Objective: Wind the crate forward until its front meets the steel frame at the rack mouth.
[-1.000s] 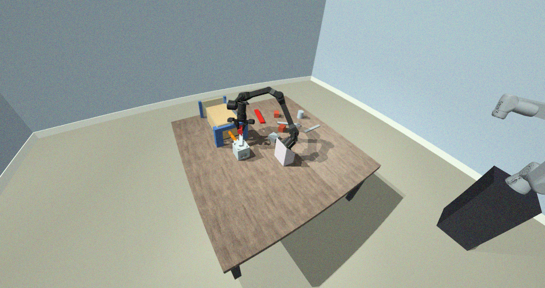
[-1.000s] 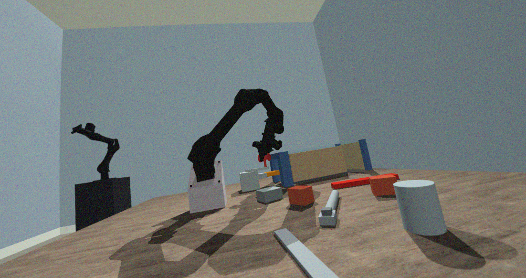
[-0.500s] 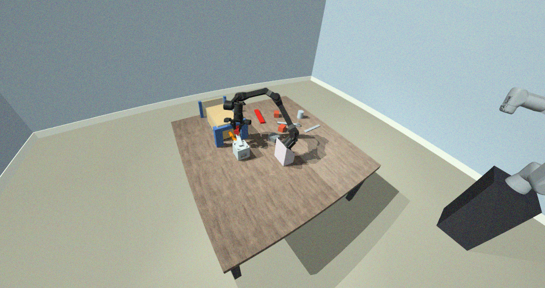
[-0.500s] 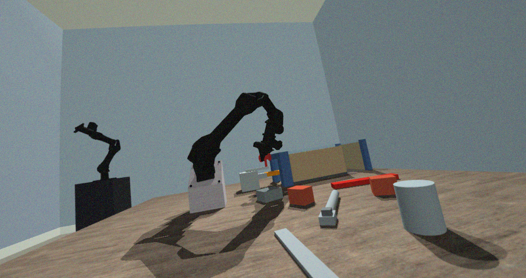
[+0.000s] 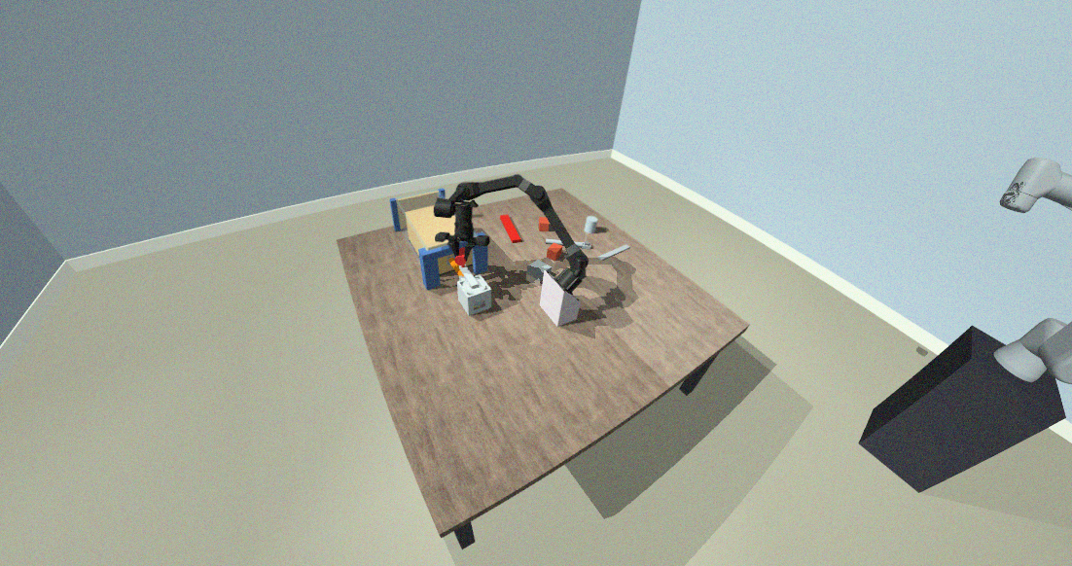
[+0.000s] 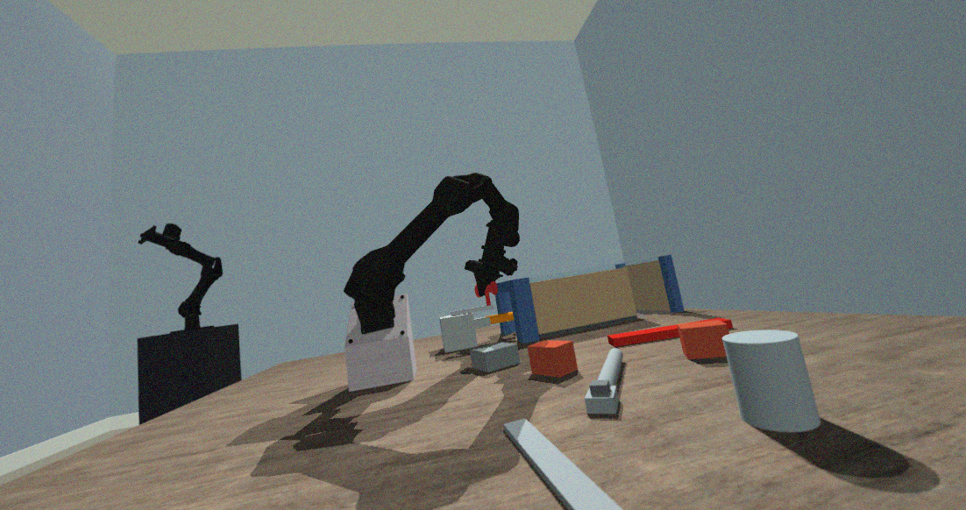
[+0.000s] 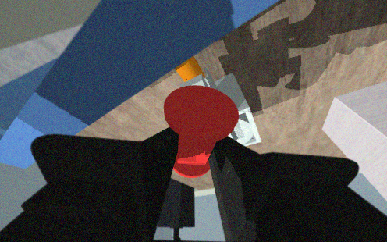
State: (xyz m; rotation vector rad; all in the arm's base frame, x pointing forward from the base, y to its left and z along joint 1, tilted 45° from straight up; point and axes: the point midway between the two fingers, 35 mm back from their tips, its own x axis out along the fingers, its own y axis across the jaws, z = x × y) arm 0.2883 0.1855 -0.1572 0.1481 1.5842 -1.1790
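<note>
My gripper tip is 3 cm past the winch handle, 1 cm to the left of it and 3 cm above it. The rest, counted from my gripper tip: blue steel frame: 7 cm ahead, 1 cm to the right, 2 cm below; grey winch: 11 cm behind, 1 cm to the right, 10 cm below; red knob: 1 cm ahead, 1 cm to the right.
</note>
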